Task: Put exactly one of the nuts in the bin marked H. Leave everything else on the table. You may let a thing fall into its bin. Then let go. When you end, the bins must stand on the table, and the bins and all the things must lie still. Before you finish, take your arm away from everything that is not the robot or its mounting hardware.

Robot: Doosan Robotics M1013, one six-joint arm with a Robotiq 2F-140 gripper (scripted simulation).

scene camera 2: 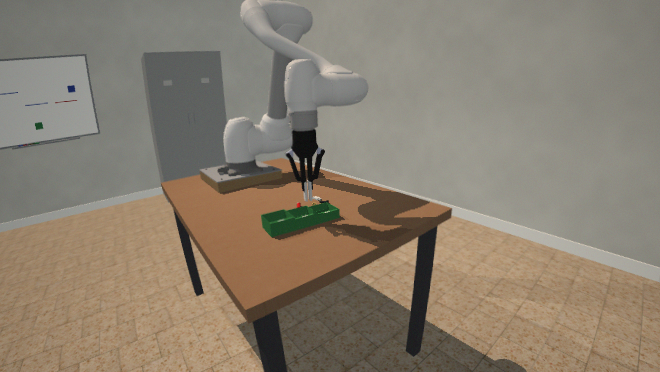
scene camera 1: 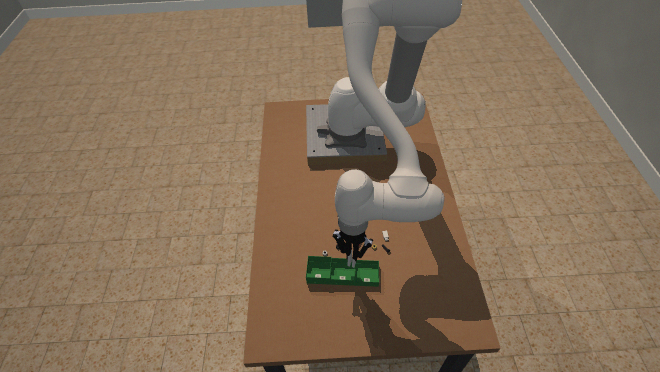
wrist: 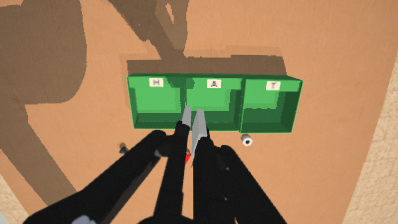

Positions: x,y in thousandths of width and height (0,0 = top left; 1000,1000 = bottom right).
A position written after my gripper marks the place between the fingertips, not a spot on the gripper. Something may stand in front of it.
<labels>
my gripper: scene camera 2 467,536; scene camera 1 534,708; wrist 481,525
</labels>
